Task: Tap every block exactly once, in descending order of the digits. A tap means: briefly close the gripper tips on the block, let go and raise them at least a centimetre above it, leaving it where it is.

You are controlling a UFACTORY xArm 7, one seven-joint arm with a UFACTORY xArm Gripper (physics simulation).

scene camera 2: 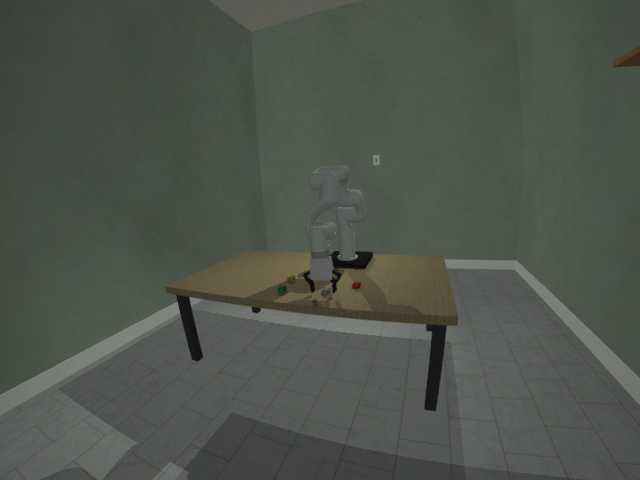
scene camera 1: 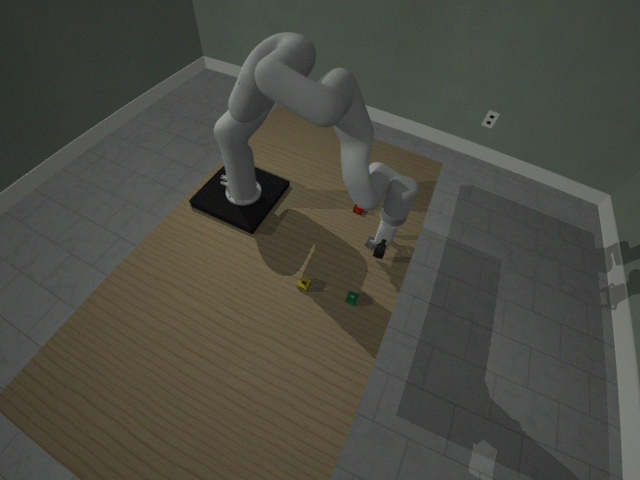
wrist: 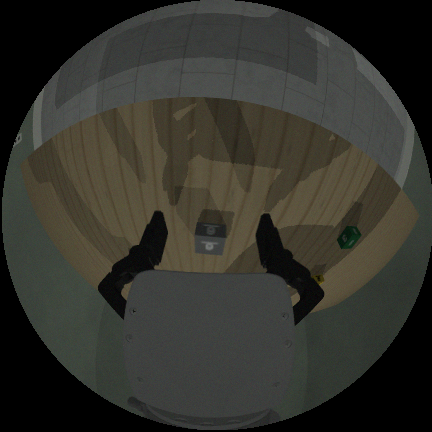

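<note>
My gripper (scene camera 1: 379,250) (scene camera 2: 323,289) (wrist: 211,222) is open and empty, low over the table's front part. A grey block (scene camera 1: 370,241) (scene camera 2: 326,291) (wrist: 210,238) lies on the table; in the wrist view it shows between the spread fingers. How high the tips are above it is hard to tell. A green block (scene camera 1: 352,297) (scene camera 2: 282,289) (wrist: 349,237) and a yellow block (scene camera 1: 303,284) (scene camera 2: 291,279) (wrist: 319,279) lie to one side. A red block (scene camera 1: 358,209) (scene camera 2: 356,285) lies on the other side and does not show in the wrist view. The digits are too small or blurred to read surely.
The wooden table (scene camera 1: 206,351) (scene camera 2: 413,279) (wrist: 235,185) has its front edge near the gripper. The black base plate (scene camera 1: 217,206) (scene camera 2: 364,259) carries the arm at the back. The arm casts shadows over the grey, green and yellow blocks' area.
</note>
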